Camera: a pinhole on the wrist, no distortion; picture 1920 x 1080 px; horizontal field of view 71.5 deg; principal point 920.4 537.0 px. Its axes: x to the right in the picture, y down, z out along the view. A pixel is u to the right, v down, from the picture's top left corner.
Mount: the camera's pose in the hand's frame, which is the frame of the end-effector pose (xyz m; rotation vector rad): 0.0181 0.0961 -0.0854 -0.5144 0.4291 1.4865
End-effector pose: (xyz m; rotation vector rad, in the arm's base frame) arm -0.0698 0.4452 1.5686 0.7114 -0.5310 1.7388
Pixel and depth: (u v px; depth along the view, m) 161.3 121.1 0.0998
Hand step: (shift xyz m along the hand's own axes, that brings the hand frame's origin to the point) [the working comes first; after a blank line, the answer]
In the camera's frame: -0.0568 -0.0311 0.0998

0.0424 0.1058 0.0307
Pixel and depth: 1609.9 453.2 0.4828
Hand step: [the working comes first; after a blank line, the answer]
In the camera's frame: 0.2496 -0.0303 0.4828

0.0395 0.5757 0.1712
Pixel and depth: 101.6 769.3 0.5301
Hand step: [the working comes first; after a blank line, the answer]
In the camera's frame: -0.3255 0.0923 0.5301

-0.1113 0.1315 0.5290
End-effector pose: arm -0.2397 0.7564 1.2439 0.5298 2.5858 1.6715
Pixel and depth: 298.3 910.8 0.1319
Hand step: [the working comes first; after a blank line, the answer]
In the camera's frame: -0.0615 0.0370 0.1319

-0.0272 0.1211 0.0556
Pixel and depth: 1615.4 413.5 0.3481
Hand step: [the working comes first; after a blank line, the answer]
In the camera's frame: 0.1814 -0.0322 0.3481

0.0439 0.4429 0.0994
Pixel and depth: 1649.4 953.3 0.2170
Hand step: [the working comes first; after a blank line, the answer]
In the camera's frame: 0.1186 0.0677 0.2170

-0.0532 0.3181 0.0214
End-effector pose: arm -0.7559 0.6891 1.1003 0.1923 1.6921 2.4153
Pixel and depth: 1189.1 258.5 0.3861
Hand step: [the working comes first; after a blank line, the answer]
In the camera's frame: 0.0778 -0.0806 0.3861

0.0859 0.3787 0.1924
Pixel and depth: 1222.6 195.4 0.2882
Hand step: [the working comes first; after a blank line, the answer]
In the camera's frame: 0.0653 -0.0738 0.2882

0.0826 0.3128 0.1187
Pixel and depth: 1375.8 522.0 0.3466
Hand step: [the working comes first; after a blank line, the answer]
In the camera's frame: 0.1184 -0.0039 0.3466

0.0128 0.3906 0.1323
